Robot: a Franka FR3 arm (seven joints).
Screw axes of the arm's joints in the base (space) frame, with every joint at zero. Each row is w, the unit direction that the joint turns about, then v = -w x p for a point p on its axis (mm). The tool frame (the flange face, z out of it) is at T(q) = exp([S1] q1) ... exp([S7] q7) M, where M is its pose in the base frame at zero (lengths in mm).
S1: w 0 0 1 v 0 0 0
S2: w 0 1 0 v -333 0 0
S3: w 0 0 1 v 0 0 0
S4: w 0 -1 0 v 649 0 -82.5
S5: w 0 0 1 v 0 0 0
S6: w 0 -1 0 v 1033 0 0
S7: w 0 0 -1 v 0 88 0
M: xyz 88 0 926 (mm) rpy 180 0 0 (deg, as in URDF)
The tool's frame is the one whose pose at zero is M.
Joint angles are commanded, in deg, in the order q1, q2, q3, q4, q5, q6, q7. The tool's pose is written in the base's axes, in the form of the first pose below.
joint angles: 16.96 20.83 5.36 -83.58 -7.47 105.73 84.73
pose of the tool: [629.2, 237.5, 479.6], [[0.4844, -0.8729, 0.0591], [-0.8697, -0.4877, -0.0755], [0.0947, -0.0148, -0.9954]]
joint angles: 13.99 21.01 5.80 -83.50 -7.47 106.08 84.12
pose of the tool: [640.4, 209.2, 478.9], [[0.4547, -0.8887, 0.0589], [-0.8858, -0.4581, -0.0735], [0.0923, -0.0188, -0.9956]]
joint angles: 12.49 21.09 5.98 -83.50 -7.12 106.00 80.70
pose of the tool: [645.1, 194.5, 477.8], [[0.4859, -0.8725, 0.0523], [-0.8698, -0.4885, -0.0690], [0.0858, -0.0119, -0.9962]]
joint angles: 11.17 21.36 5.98 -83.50 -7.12 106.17 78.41
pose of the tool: [650.3, 179.9, 474.9], [[0.5010, -0.8641, 0.0489], [-0.8612, -0.5033, -0.0702], [0.0853, -0.0069, -0.9963]]
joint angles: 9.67 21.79 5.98 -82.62 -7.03 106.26 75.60
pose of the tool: [657.8, 163.3, 477.4], [[0.5192, -0.8528, 0.0554], [-0.8503, -0.5220, -0.0668], [0.0859, -0.0124, -0.9962]]
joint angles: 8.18 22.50 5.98 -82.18 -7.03 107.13 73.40
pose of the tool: [666.0, 147.0, 474.1], [[0.5297, -0.8458, 0.0635], [-0.8436, -0.5332, -0.0641], [0.0881, -0.0196, -0.9959]]
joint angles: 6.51 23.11 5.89 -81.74 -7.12 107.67 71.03
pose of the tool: [673.6, 127.1, 471.4], [[0.5390, -0.8396, 0.0680], [-0.8373, -0.5428, -0.0654], [0.0918, -0.0216, -0.9955]]
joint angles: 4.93 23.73 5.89 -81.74 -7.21 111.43 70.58
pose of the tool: [684.6, 110.3, 470.3], [[0.5218, -0.8447, 0.1196], [-0.8459, -0.5304, -0.0554], [0.1102, -0.0722, -0.9913]]
